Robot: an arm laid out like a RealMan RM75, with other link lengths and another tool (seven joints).
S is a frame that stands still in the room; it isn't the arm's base.
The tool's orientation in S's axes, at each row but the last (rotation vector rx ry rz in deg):
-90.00 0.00 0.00
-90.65 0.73 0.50
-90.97 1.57 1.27
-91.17 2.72 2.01
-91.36 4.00 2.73
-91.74 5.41 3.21
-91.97 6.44 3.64
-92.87 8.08 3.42
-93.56 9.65 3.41
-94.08 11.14 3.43
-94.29 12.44 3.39
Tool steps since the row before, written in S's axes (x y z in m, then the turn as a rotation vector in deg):
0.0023 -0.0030 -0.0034 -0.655 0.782 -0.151
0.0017 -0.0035 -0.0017 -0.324 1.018 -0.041
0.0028 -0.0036 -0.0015 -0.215 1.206 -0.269
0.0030 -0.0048 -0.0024 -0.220 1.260 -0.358
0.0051 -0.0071 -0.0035 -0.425 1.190 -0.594
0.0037 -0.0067 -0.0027 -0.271 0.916 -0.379
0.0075 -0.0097 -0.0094 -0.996 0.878 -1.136
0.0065 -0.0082 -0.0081 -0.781 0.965 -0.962
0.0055 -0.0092 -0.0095 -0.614 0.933 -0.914
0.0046 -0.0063 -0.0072 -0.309 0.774 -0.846
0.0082 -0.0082 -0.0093 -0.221 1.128 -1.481
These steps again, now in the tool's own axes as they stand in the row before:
0.0023 0.0034 -0.0030 -0.655 0.151 0.782
0.0017 0.0017 -0.0035 -0.326 0.034 1.018
0.0029 0.0015 -0.0036 -0.211 0.255 1.210
0.0032 0.0023 -0.0047 -0.212 0.343 1.266
0.0055 0.0033 -0.0069 -0.397 0.595 1.199
0.0041 0.0025 -0.0065 -0.257 0.375 0.922
0.0088 0.0088 -0.0091 -0.893 1.209 0.891
0.0079 0.0076 -0.0074 -0.706 1.005 0.979
0.0074 0.0091 -0.0081 -0.546 0.935 0.954
0.0062 0.0068 -0.0053 -0.242 0.830 0.814
0.0105 0.0083 -0.0066 -0.086 1.412 1.230

